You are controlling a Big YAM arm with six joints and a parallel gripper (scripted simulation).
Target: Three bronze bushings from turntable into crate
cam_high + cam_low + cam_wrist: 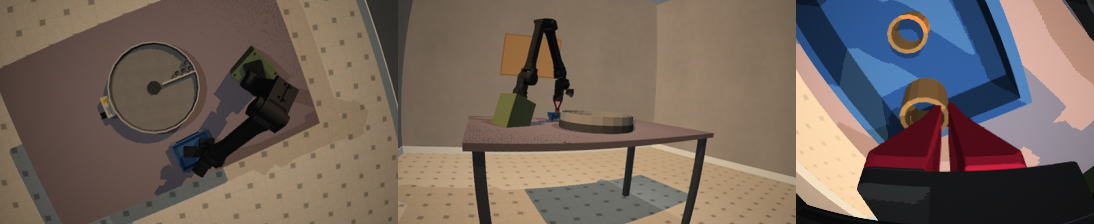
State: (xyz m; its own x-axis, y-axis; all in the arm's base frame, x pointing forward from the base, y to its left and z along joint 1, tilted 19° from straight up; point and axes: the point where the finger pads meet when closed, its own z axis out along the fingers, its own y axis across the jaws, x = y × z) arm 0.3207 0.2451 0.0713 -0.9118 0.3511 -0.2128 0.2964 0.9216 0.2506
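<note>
My hand is 50 mm short of the blue crate, 20 mm to the right of it and 60 mm above it. Round my hand: turntable: 140 mm ahead, 330 mm to the right, 30 mm below.
</note>
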